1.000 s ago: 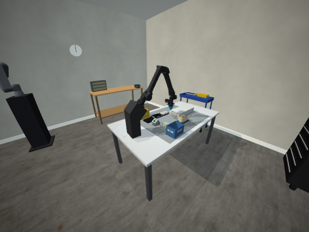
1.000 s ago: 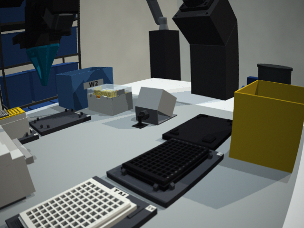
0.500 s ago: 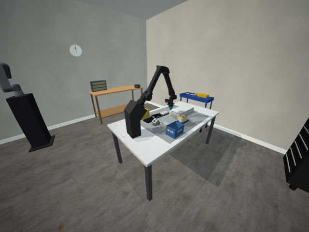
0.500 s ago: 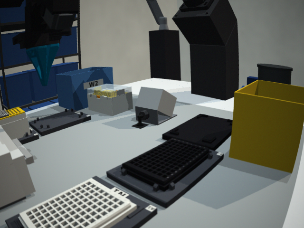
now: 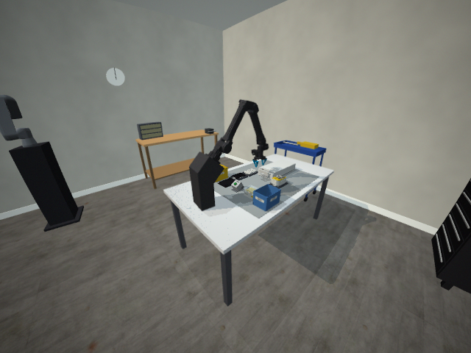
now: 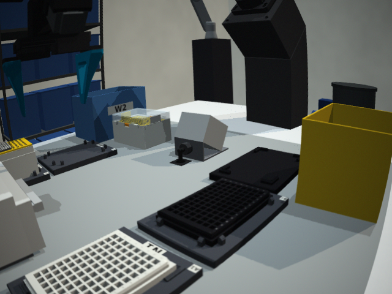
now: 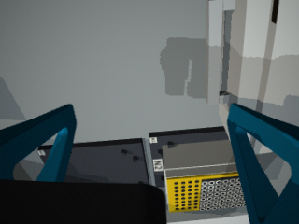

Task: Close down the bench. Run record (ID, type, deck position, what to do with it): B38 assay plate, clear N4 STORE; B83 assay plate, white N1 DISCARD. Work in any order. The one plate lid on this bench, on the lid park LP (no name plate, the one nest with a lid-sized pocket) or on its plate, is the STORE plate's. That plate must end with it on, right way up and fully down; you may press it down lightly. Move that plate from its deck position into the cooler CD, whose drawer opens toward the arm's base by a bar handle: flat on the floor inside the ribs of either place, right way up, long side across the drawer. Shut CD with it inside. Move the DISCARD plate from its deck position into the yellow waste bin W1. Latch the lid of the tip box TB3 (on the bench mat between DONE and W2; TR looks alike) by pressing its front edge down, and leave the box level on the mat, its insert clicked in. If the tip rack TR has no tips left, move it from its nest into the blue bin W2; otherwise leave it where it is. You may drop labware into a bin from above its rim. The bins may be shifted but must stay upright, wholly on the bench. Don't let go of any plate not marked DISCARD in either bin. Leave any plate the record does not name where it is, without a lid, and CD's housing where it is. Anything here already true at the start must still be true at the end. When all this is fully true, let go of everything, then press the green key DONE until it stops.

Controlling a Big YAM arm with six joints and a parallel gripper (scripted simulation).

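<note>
The white plate is 40 mm ahead of my hand, 180 mm to the left of it and 140 mm below it. The rest, counted from my hand: cooler drawer 190 mm ahead, 10 mm to the left, 130 mm below; clear plate lid 160 mm ahead, 130 mm below; clear plate 160 mm ahead, 130 mm below.
</note>
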